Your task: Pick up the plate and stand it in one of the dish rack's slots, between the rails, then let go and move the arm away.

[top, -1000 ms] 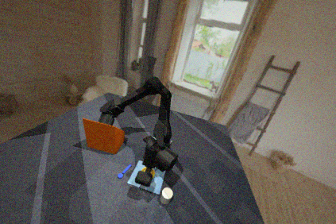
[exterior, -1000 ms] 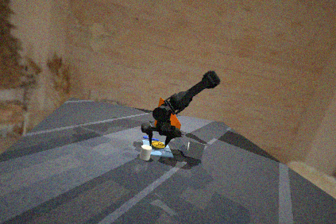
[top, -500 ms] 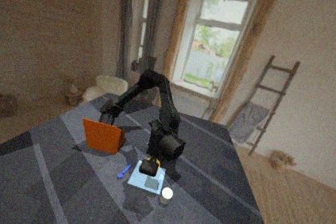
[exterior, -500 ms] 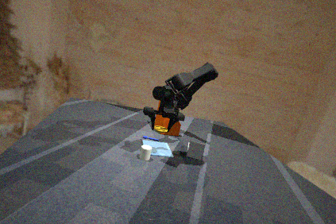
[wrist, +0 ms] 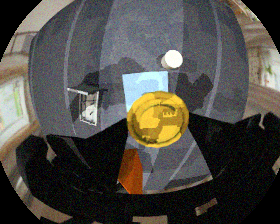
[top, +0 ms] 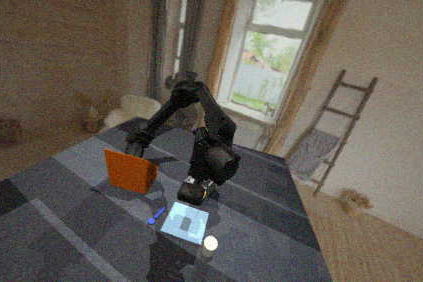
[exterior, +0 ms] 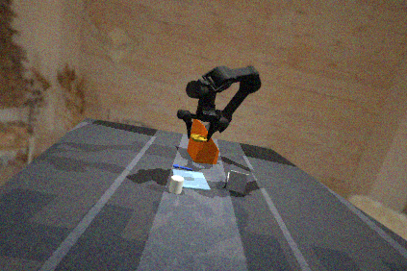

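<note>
Now: gripper tip 20 cm to the right of the dish rack and 15 cm above it. The rest, counted from my gripper tip: cream cup: 9 cm ahead, 7 cm to the right, 15 cm below; light blue sheet: 1 cm behind, 1 cm to the left, 17 cm below; yellow plate: 1 cm above.
</note>
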